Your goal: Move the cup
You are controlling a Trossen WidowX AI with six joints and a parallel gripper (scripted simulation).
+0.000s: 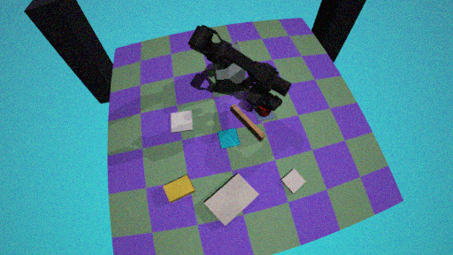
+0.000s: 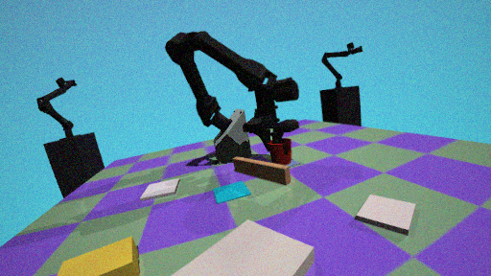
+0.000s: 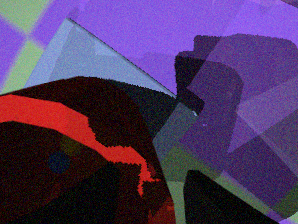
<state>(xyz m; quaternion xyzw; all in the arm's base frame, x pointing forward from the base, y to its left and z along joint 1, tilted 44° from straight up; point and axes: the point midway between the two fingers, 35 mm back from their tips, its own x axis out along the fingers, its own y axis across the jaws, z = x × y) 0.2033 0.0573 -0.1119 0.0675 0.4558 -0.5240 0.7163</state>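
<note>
Now: gripper tip 30 mm short of the yellow marble, 20 mm to the right of it and 20 mm above it. Also, from my gripper tip: red cup (30 mm ahead, 20 mm to the left); then pale blue pad (30 mm ahead, 20 mm to the left, 50 mm below); then wooden block (80 mm ahead, 70 mm to the right, 30 mm below).
</note>
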